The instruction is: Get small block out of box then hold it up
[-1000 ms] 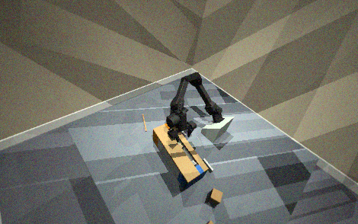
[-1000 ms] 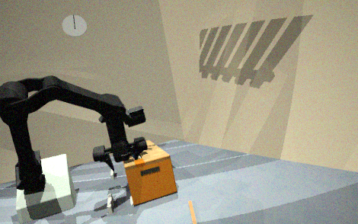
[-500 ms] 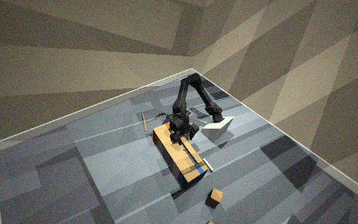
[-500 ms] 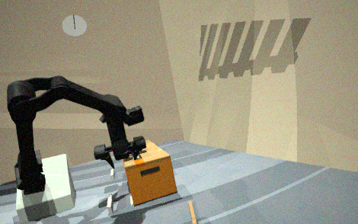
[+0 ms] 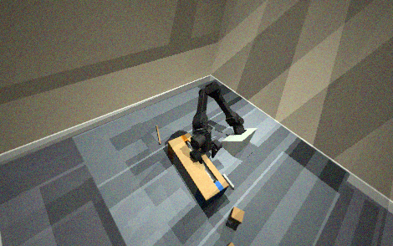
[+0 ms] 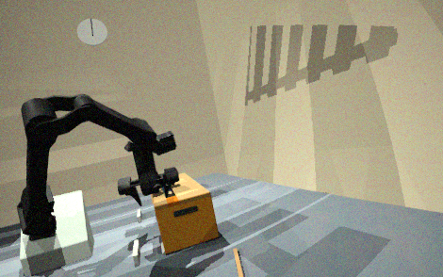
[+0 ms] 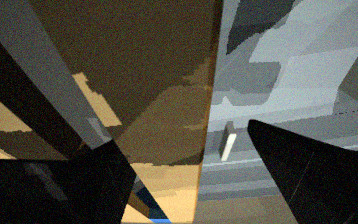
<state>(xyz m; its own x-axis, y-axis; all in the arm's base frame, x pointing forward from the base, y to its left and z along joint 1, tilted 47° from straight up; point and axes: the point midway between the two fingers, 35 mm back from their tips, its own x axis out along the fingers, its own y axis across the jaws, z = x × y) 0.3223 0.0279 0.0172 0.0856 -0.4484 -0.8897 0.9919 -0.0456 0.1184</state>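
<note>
My gripper tip is now 3 cm short of the tan box, 2 cm to the left of it and 2 cm above it. Round my gripper tip: thin orange stick 9 cm ahead, 38 cm to the right, 8 cm below.
</note>
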